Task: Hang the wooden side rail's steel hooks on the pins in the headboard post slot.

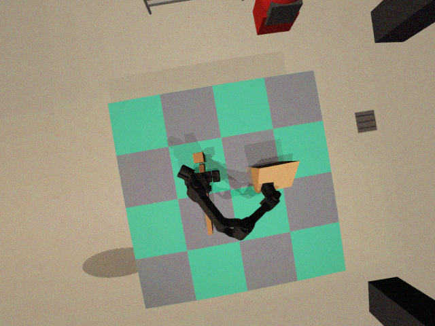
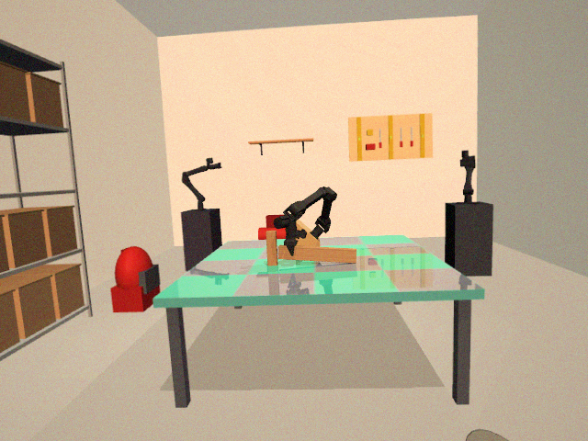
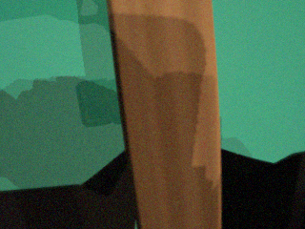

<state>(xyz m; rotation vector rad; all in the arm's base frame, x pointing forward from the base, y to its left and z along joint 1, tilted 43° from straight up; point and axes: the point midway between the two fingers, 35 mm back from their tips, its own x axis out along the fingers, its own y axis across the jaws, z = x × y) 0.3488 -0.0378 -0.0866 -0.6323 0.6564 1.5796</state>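
The headboard post is 1 cm ahead of my gripper tip, 10 cm to the right of it and 4 cm above it.
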